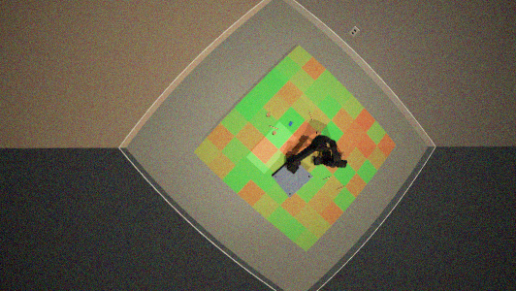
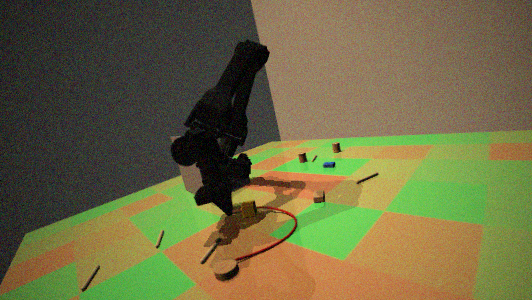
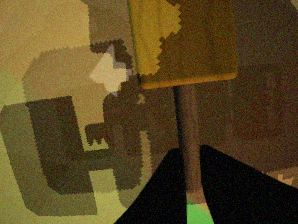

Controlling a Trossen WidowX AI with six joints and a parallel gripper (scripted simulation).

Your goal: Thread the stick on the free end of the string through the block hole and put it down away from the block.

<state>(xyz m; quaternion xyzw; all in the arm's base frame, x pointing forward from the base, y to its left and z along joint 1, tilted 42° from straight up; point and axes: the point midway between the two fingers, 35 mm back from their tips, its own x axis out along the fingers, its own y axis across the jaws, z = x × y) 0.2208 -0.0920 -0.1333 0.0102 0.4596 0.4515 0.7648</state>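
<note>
My gripper tip is 30 mm to the right of the yellow wooden block, 30 mm short of it and 10 mm below it. From my gripper tip the other things lie so: thin wooden stick 30 mm to the left, 30 mm ahead, 10 mm above; round wooden button 160 mm ahead, 130 mm to the right; blue piece 380 mm to the left, 40 mm ahead.
</note>
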